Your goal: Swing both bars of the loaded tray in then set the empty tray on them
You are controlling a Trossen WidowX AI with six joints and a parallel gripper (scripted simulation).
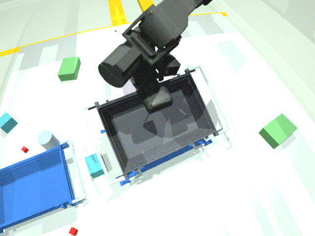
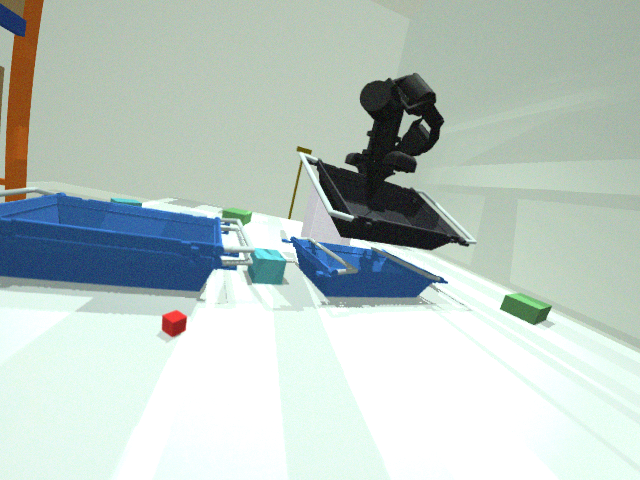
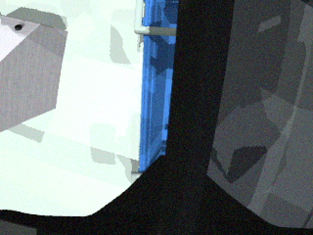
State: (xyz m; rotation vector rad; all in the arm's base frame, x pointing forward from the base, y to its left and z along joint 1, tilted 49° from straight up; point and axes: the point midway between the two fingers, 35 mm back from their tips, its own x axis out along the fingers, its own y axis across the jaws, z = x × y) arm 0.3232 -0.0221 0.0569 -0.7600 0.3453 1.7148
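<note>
Right now the black tray is 80 mm ahead of my gripper tip and 20 mm to the left of it. Also, from my gripper tip: cylinder (360 mm to the right, 140 mm below, 10 mm ahead).
</note>
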